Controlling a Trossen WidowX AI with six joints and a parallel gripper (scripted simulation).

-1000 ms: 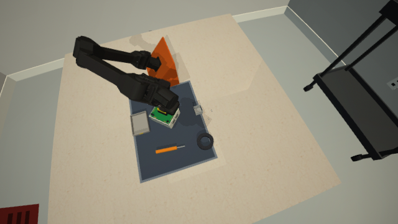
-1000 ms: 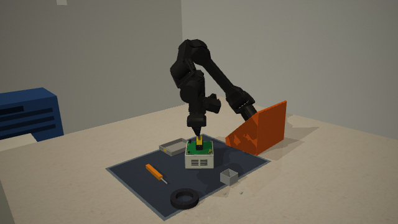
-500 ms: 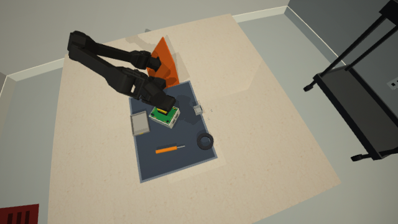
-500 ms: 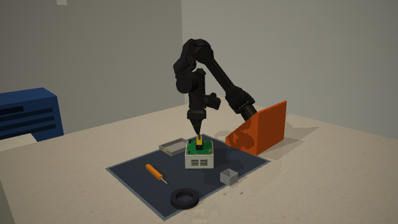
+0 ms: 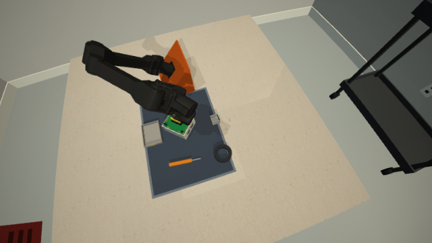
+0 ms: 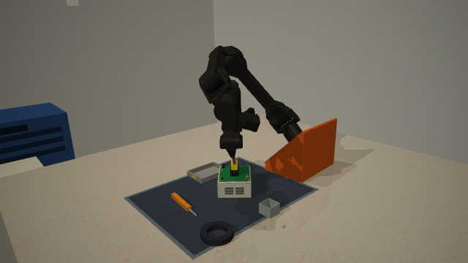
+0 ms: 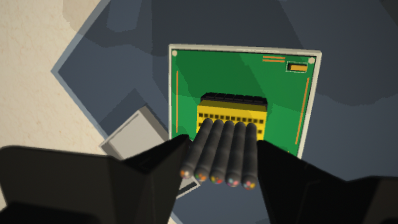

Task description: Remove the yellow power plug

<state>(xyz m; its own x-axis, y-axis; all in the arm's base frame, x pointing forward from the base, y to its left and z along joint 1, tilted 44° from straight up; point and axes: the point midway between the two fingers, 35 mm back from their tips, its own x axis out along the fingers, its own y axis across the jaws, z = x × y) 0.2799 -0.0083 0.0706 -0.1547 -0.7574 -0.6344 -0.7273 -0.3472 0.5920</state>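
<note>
Now: gripper tip 3 cm above the yellow power plug. Also, from my gripper tip: dark mat 5 cm ahead, 11 cm below.
</note>
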